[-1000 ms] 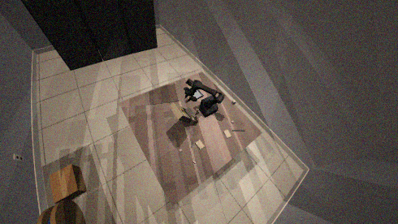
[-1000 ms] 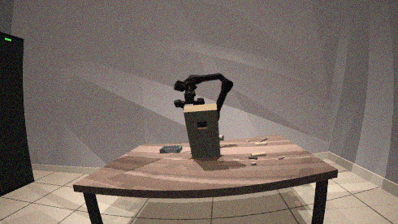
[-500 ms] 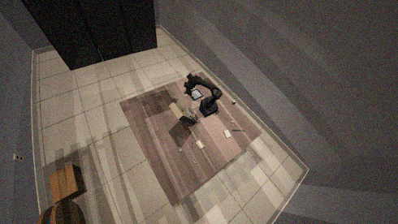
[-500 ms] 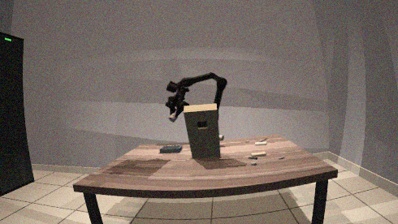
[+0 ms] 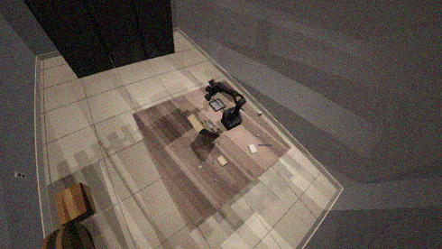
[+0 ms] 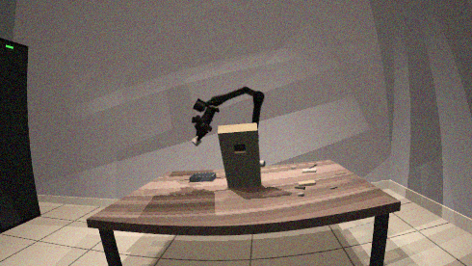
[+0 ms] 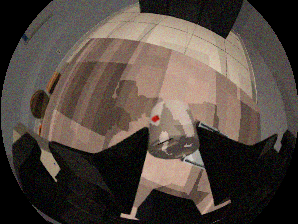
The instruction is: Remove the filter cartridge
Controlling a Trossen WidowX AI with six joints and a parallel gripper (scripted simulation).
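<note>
My gripper tip is now 25 cm above the grey tray, 18 cm past it and 3 cm to the left of it. Round my gripper tip: round filter cartridge (right at my gripper tip); then service panel box (27 cm to the left, 18 cm ahead, 9 cm below).
</note>
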